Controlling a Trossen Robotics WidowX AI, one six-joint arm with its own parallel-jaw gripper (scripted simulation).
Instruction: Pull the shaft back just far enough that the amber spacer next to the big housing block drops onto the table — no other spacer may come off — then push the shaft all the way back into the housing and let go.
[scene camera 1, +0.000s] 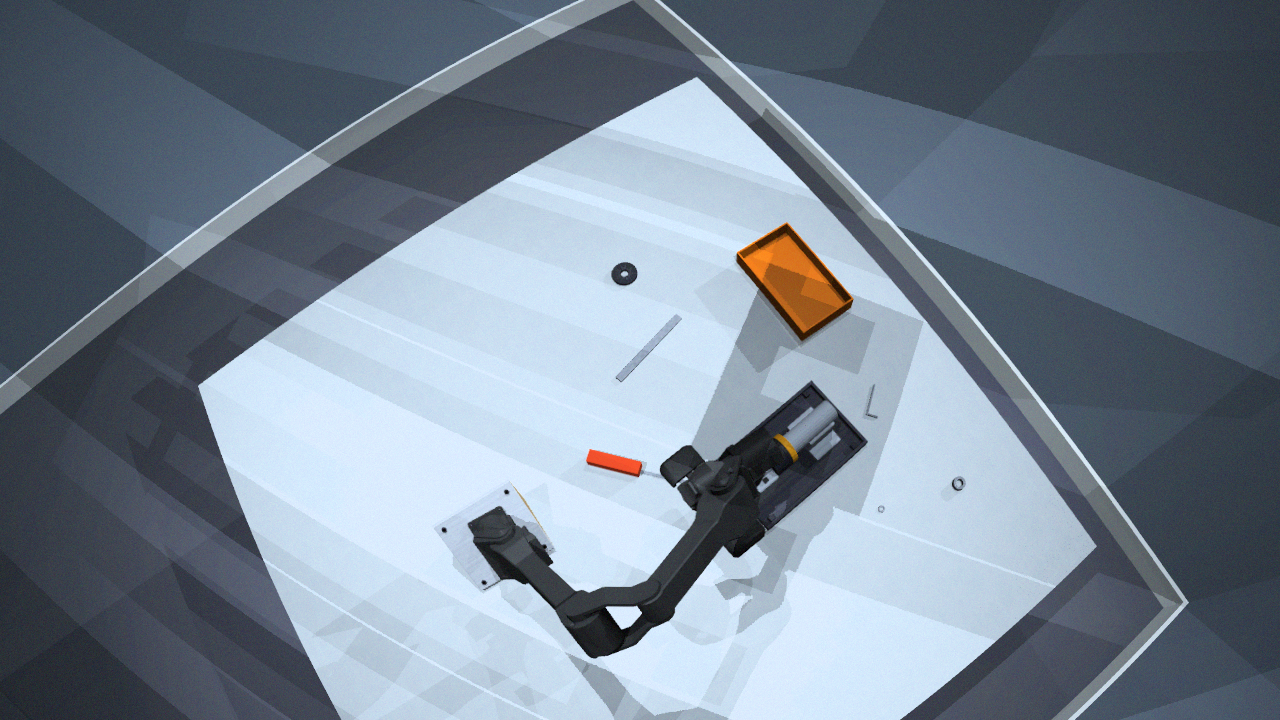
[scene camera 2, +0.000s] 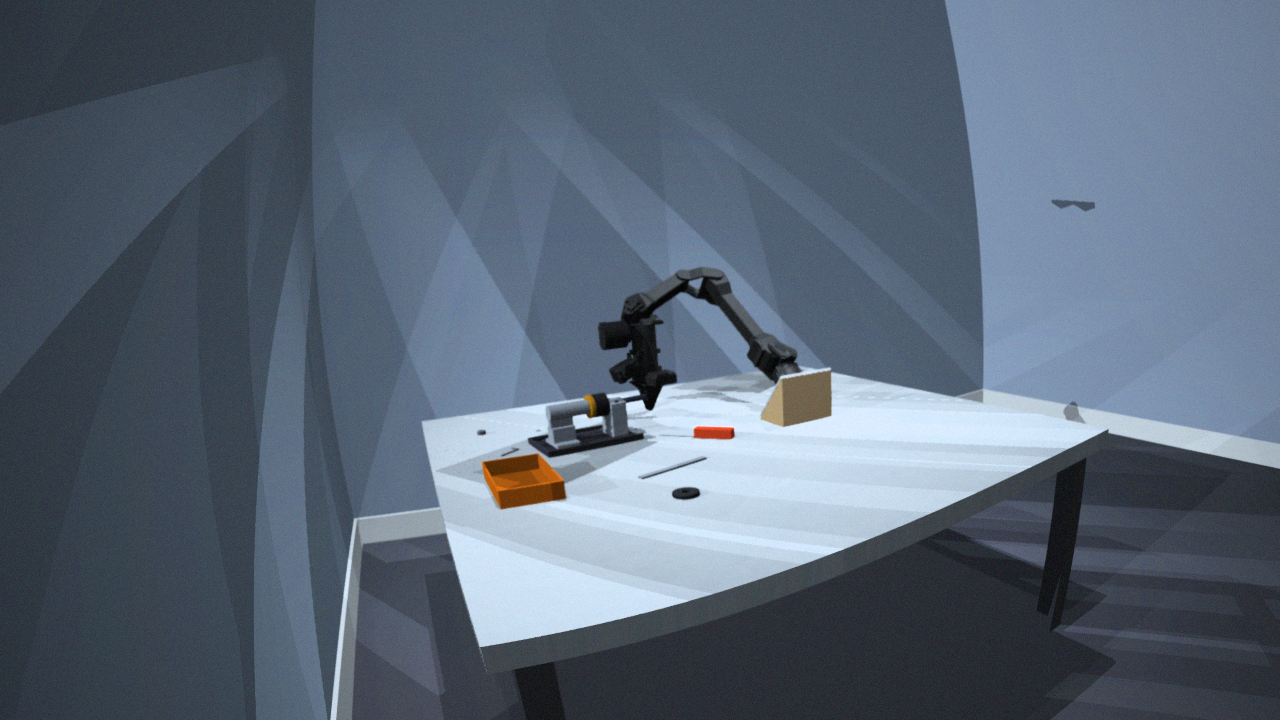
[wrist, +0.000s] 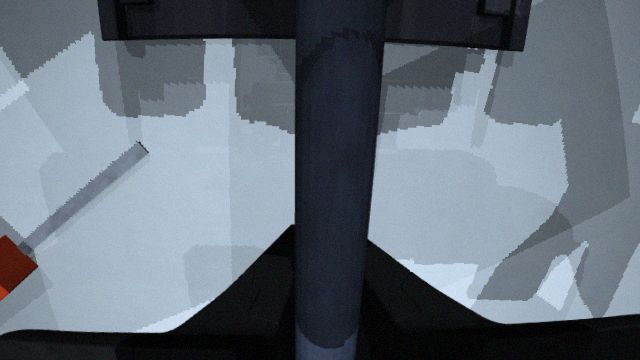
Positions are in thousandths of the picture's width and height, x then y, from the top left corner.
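Scene camera 1: gripper (scene camera 1: 557, 713), red-handled screwdriver (scene camera 1: 471, 640), grey strip (scene camera 1: 529, 442), orange tray (scene camera 1: 625, 398). Scene camera 2: gripper (scene camera 2: 507, 570), grey housing block (scene camera 2: 440, 609), orange tray (scene camera 2: 404, 669). Wrist view: gripper (wrist: 499, 660), dark shaft (wrist: 530, 171); grey strip out of frame in the wrist view.
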